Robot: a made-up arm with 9 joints. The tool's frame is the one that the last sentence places.
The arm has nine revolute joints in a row. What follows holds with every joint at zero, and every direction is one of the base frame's.
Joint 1 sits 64.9 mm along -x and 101.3 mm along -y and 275.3 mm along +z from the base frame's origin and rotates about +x.
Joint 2 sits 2.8 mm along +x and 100.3 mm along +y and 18.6 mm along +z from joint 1 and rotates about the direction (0.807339, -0.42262, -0.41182).
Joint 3 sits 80.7 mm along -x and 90.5 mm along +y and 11.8 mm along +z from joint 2 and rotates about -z.
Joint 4 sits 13.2 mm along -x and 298.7 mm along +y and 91.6 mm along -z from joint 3 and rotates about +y.
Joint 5 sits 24.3 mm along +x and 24.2 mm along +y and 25 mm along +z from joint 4 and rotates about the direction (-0.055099, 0.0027, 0.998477).
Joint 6 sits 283.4 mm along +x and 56.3 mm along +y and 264.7 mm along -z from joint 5 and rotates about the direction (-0.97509, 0.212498, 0.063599).
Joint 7 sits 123.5 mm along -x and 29.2 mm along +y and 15.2 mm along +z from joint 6 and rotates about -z.
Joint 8 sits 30.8 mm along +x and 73.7 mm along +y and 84.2 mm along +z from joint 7 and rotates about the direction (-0.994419, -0.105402, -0.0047).
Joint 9 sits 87.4 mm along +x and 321.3 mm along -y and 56.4 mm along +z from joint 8 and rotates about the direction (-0.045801, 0.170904, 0.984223).
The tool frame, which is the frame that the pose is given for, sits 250.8 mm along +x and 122.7 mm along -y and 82.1 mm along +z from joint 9; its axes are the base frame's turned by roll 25.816, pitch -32.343 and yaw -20.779 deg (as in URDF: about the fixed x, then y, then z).
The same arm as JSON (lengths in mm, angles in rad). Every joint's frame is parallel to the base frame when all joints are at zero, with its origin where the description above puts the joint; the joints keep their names.
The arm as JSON. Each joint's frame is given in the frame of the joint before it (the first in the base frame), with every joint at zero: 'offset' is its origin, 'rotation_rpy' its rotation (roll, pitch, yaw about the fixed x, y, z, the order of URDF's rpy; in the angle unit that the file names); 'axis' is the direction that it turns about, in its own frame. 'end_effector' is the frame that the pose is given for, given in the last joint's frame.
{
  "length_unit": "mm",
  "angle_unit": "rad",
  "chain": [
    {
      "id": "joint 1",
      "offset": [
        -64.9,
        -101.3,
        275.3
      ],
      "rotation_rpy": [
        0.0,
        0.0,
        0.0
      ],
      "axis": [
        1.0,
        0.0,
        0.0
      ]
    },
    {
      "id": "joint 2",
      "offset": [
        2.8,
        100.3,
        18.6
      ],
      "rotation_rpy": [
        0.0,
        0.0,
        0.0
      ],
      "axis": [
        0.807339,
        -0.42262,
        -0.41182
      ]
    },
    {
      "id": "joint 3",
      "offset": [
        -80.7,
        90.5,
        11.8
      ],
      "rotation_rpy": [
        0.0,
        0.0,
        0.0
      ],
      "axis": [
        0.0,
        0.0,
        -1.0
      ]
    },
    {
      "id": "joint 4",
      "offset": [
        -13.2,
        298.7,
        -91.6
      ],
      "rotation_rpy": [
        0.0,
        0.0,
        0.0
      ],
      "axis": [
        0.0,
        1.0,
        0.0
      ]
    },
    {
      "id": "joint 5",
      "offset": [
        24.3,
        24.2,
        25.0
      ],
      "rotation_rpy": [
        0.0,
        0.0,
        0.0
      ],
      "axis": [
        -0.055099,
        0.0027,
        0.998477
      ]
    },
    {
      "id": "joint 6",
      "offset": [
        283.4,
        56.3,
        -264.7
      ],
      "rotation_rpy": [
        0.0,
        0.0,
        0.0
      ],
      "axis": [
        -0.97509,
        0.212498,
        0.063599
      ]
    },
    {
      "id": "joint 7",
      "offset": [
        -123.5,
        29.2,
        15.2
      ],
      "rotation_rpy": [
        0.0,
        0.0,
        0.0
      ],
      "axis": [
        0.0,
        0.0,
        -1.0
      ]
    },
    {
      "id": "joint 8",
      "offset": [
        30.8,
        73.7,
        84.2
      ],
      "rotation_rpy": [
        0.0,
        0.0,
        0.0
      ],
      "axis": [
        -0.994419,
        -0.105402,
        -0.0047
      ]
    },
    {
      "id": "joint 9",
      "offset": [
        87.4,
        -321.3,
        56.4
      ],
      "rotation_rpy": [
        0.0,
        0.0,
        0.0
      ],
      "axis": [
        -0.045801,
        0.170904,
        0.984223
      ]
    }
  ],
  "end_effector": {
    "offset": [
      250.8,
      -122.7,
      82.1
    ],
    "rotation_rpy": [
      0.4506,
      -0.5645,
      -0.3627
    ]
  }
}

